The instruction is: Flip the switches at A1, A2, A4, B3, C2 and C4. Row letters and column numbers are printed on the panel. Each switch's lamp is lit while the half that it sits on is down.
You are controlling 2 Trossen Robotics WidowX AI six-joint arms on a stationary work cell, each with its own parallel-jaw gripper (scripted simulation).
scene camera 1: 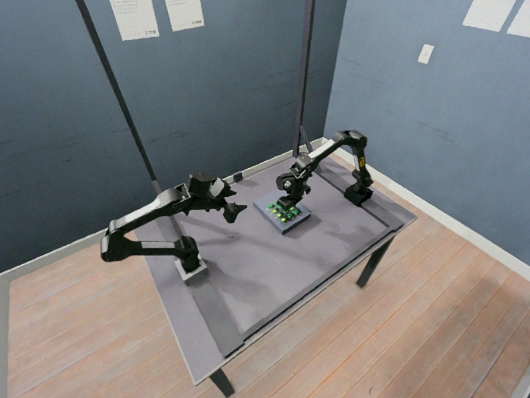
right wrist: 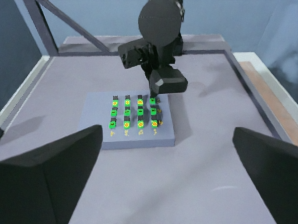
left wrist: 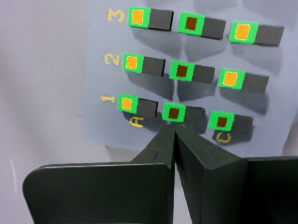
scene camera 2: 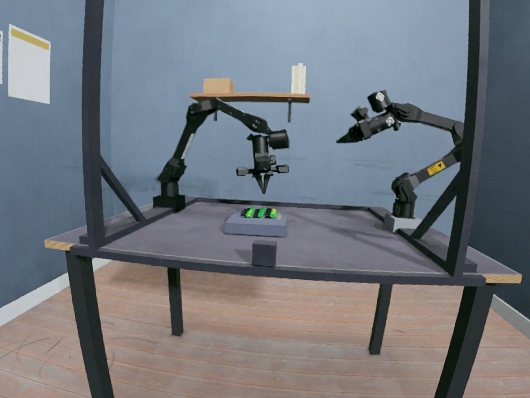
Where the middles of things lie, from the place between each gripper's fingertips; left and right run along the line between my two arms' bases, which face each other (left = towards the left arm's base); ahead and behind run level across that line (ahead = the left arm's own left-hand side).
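Labels:
Switch B2 [left wrist: 181,70], from my left hand [scene camera 2: 264,194]: 40 mm behind, 90 mm below. Also from my left hand: switch C2 [left wrist: 256,81] 40 mm to the left, 40 mm behind, 90 mm below; switch C1 [left wrist: 224,120] 50 mm to the left, 10 mm behind, 90 mm below. Left hand 30 mm past switch A2 [left wrist: 144,64], 40 mm to the left of it, 90 mm above it.
From my right hand [scene camera 1: 241,200]: switch B2 60 mm behind, 290 mm to the left, 270 mm below; switch B3 [left wrist: 205,25] a good way behind, far to the left, far below; switch A3 [left wrist: 164,22] 90 mm behind, 240 mm to the left, 270 mm below; switch A2 60 mm behind, 250 mm to the left, 270 mm below.

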